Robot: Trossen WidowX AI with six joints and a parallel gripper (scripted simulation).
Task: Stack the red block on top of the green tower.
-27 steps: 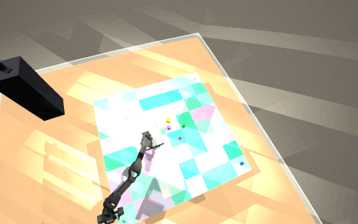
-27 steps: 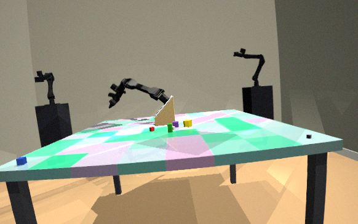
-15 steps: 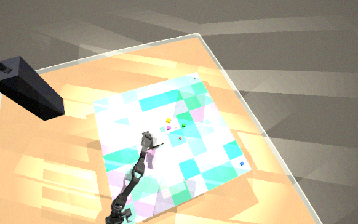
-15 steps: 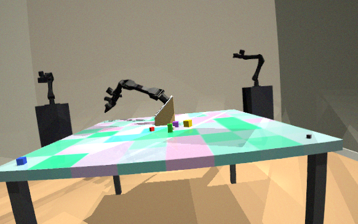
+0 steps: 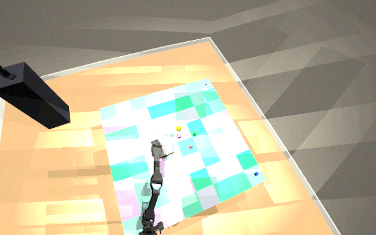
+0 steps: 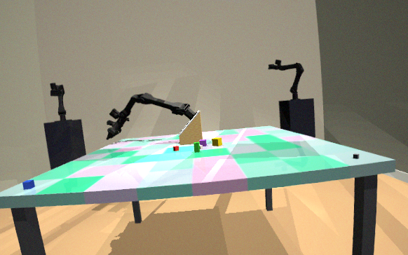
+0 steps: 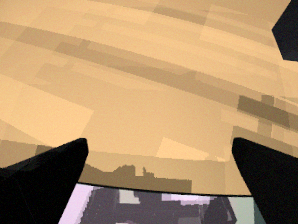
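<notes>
The red block lies 57 cm to the left of my gripper tip, 55 cm ahead of it and 3 cm below it. Also, from my gripper tip: purple block: 72 cm to the left, 48 cm ahead, 2 cm below; yellow block: 79 cm to the left, 51 cm ahead, 2 cm below; white block: 70 cm to the left, 56 cm ahead, 3 cm below.
</notes>
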